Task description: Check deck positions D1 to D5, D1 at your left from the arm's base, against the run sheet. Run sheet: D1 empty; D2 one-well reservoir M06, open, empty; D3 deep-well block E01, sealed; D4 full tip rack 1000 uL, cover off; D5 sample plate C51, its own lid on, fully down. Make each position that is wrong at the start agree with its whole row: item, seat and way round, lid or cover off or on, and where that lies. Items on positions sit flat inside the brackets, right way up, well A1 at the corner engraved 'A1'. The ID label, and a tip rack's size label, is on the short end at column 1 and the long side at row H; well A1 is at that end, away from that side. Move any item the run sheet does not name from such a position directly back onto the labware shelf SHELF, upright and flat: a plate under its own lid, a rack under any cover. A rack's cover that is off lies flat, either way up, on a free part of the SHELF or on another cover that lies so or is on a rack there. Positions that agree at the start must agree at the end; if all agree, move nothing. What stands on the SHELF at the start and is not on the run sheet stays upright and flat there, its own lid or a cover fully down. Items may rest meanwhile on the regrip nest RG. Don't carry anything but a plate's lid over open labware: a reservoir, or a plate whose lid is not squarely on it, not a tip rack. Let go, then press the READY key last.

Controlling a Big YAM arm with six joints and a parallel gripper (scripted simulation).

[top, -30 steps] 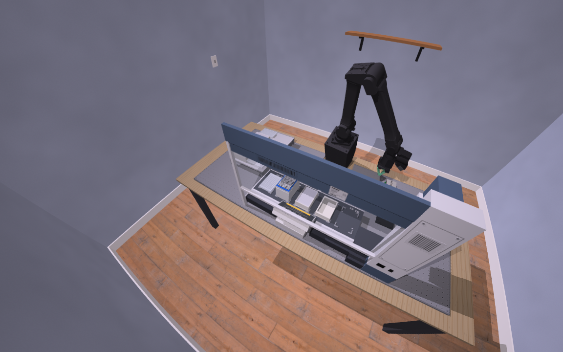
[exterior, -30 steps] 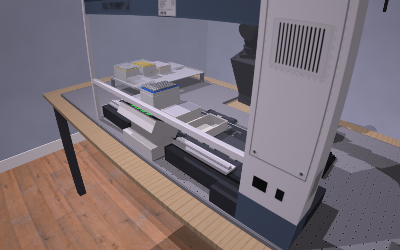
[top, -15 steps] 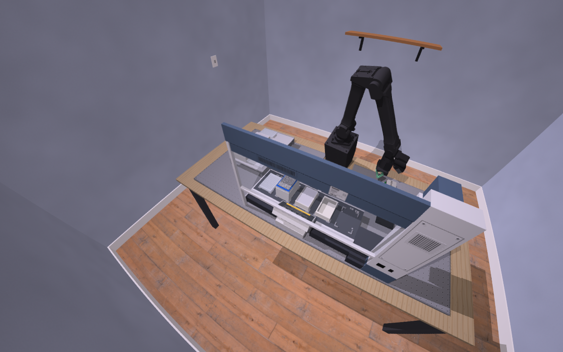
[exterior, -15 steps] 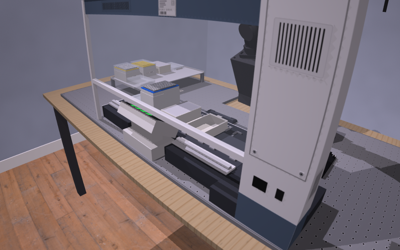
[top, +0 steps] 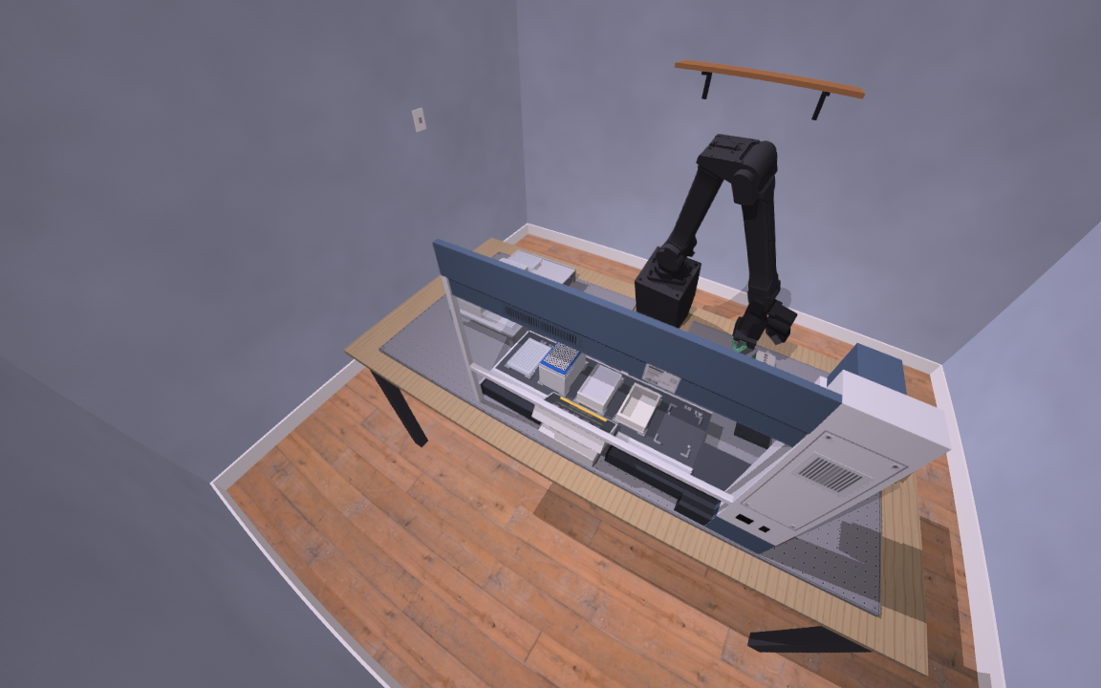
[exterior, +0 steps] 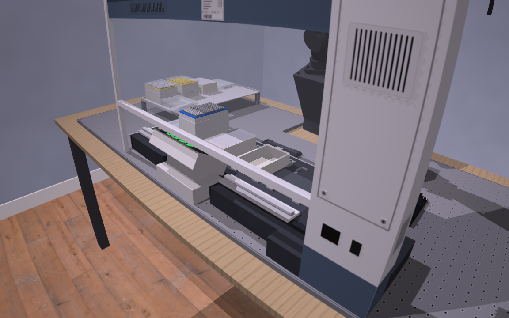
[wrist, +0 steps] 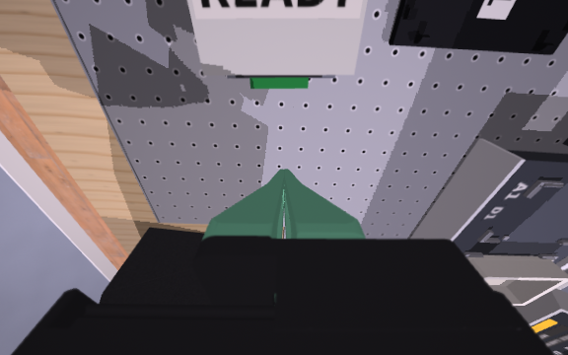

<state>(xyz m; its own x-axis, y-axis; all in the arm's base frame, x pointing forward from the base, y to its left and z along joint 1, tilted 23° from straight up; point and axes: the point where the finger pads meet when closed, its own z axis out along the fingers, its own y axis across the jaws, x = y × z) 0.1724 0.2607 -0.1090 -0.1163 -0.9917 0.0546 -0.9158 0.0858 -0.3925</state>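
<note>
My hand is 6 cm to the right of the green ready key and 3 cm above it. From my hand the other things lie so: black pad marked LP1 (18 cm ahead, 10 cm to the left, 10 cm below); side tower (51 cm ahead, 17 cm above, 6 cm to the left); regrip nest RG (32 cm to the right, 11 cm ahead, 10 cm below).
</note>
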